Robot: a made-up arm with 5 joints.
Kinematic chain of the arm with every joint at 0, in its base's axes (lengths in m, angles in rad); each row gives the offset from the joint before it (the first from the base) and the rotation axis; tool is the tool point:
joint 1: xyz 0 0 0.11 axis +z
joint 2: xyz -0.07 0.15 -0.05 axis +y
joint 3: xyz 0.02 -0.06 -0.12 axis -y
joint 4: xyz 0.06 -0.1 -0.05 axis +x
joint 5: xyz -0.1 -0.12 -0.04 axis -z
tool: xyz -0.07 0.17 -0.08
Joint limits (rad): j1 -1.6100..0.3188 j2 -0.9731..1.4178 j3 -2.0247..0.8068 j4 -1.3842..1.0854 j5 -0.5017..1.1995
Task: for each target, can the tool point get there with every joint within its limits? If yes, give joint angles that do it. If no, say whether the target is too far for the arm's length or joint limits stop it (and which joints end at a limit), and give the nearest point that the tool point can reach.
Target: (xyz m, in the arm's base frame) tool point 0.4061 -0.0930 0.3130
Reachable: no: joint limits stop it (at a limit: joint 2, joint 5) | nearest point 0.1869 -0.0428 0.1311 | short by 0.289 m
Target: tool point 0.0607 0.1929 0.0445
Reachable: yes | joints -1.3432 0.0659 -1.5038 0.6329 0.0252
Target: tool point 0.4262 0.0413 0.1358
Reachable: no: joint limits stop it (at a limit: joint 2, joint 5) | nearest point 0.2242 0.0217 0.0694 | short by 0.213 m
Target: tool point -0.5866 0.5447 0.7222
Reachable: no: too far | nearest point -0.2569 0.2386 0.2098 | short by 0.682 m
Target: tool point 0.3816 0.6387 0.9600
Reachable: no: too far | nearest point 0.0622 0.2900 0.2358 | short by 0.865 m
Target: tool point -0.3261 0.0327 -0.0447
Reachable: yes | joints -0.2044 0.6974 -0.5323 -0.6579 0.2536
